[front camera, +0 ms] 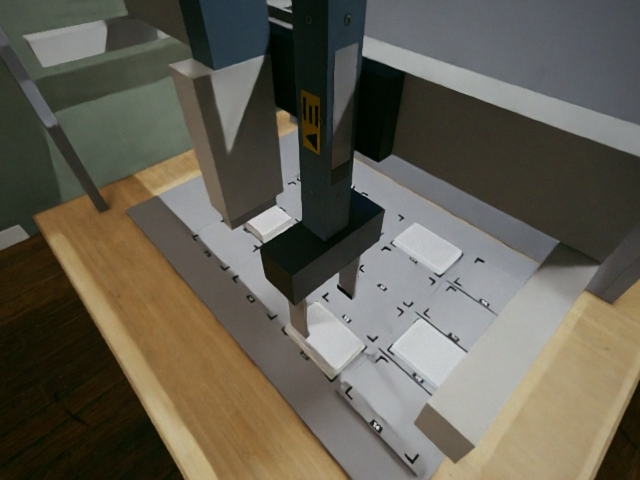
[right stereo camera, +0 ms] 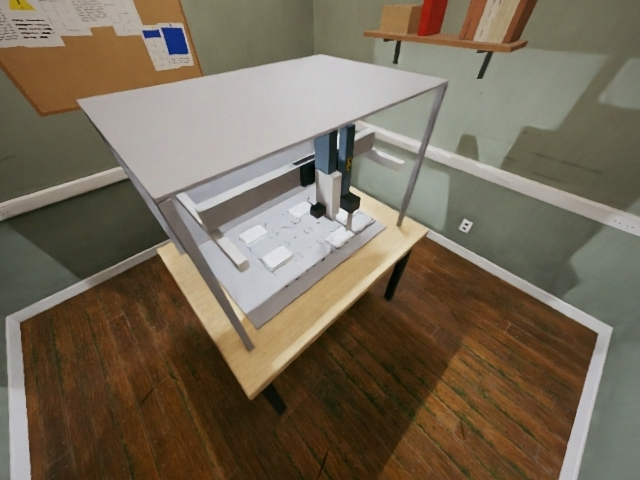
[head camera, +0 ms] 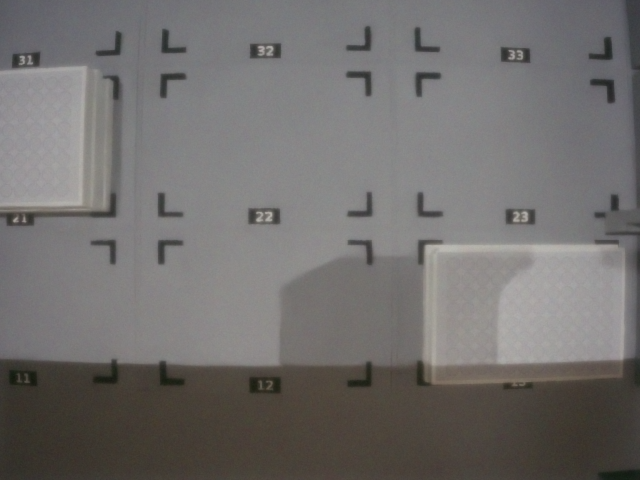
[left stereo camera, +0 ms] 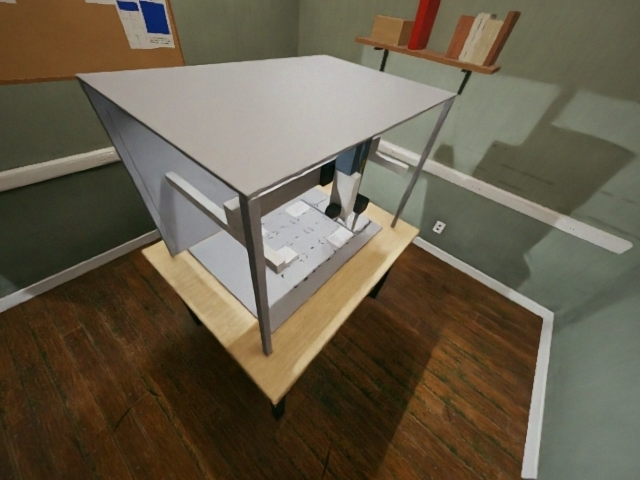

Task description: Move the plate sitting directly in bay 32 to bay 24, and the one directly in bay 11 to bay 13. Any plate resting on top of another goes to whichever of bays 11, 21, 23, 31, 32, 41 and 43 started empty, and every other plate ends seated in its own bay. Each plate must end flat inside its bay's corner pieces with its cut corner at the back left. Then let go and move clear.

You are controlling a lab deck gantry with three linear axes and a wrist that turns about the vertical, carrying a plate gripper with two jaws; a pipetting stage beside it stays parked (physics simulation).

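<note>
Visible in the pictures: a bay 23, a bay 24 and my gripper.
</note>
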